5 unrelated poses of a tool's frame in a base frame.
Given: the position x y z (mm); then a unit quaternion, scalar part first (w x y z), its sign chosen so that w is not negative.
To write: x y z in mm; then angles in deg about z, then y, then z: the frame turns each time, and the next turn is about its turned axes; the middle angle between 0 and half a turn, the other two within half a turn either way. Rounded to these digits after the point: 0 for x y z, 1 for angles.
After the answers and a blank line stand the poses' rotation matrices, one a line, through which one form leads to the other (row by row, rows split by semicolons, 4 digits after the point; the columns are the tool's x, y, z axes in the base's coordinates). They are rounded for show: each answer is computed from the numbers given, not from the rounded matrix.
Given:
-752, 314, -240, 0.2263, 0.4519, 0.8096, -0.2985
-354, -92, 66, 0.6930, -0.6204, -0.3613, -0.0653
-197, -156, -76, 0.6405, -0.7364, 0.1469, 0.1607
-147, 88, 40, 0.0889, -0.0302, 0.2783, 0.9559
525, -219, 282, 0.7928, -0.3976, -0.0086, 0.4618
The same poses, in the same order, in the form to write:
-752, 314, -240, -82.0, 136.0, -23.7
-354, -92, 66, 114.8, 91.8, -125.6
-197, -156, -76, 92.8, 97.3, -64.6
-147, 88, 40, 90.9, 32.5, 78.5
525, -219, 282, 121.5, 46.9, -61.0

-0.4891 0.8668 0.0966; 0.5966 0.4134 -0.6879; -0.6362 -0.2788 -0.7194
0.7304 0.5388 -0.4198; 0.3578 0.2216 0.9071; 0.5818 -0.8127 -0.0309
0.9052 -0.4222 -0.0485; -0.0105 -0.1363 0.9906; -0.4249 -0.8962 -0.1278
-0.9824 -0.1868 -0.0083; 0.1531 -0.8293 0.5374; -0.1072 0.5267 0.8433
0.5733 -0.7254 -0.3809; 0.7391 0.2573 0.6225; -0.3536 -0.6384 0.6837

